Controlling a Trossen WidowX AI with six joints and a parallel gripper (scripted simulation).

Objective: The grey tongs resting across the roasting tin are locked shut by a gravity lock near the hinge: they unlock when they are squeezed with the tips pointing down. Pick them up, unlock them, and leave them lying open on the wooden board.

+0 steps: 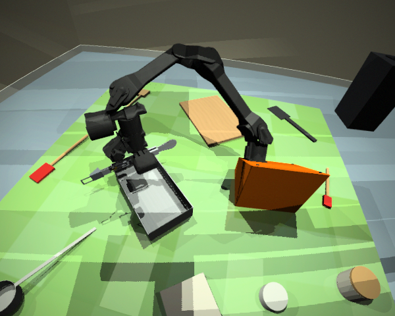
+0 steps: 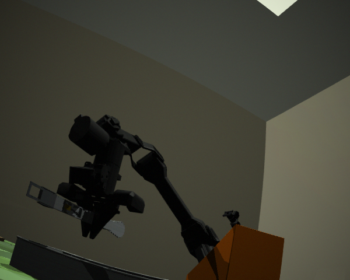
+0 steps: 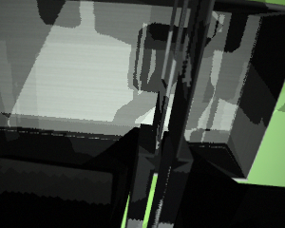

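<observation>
My gripper tip is 25 cm past the wooden board, 43 cm to the left of it and 9 cm above it. Round my gripper tip: slab: 20 cm behind, 39 cm to the left, 9 cm below; then roasting tin: 2 cm behind, 4 cm to the left, 7 cm below; then red spatula: 39 cm ahead, 6 cm to the right, 9 cm below.
</observation>
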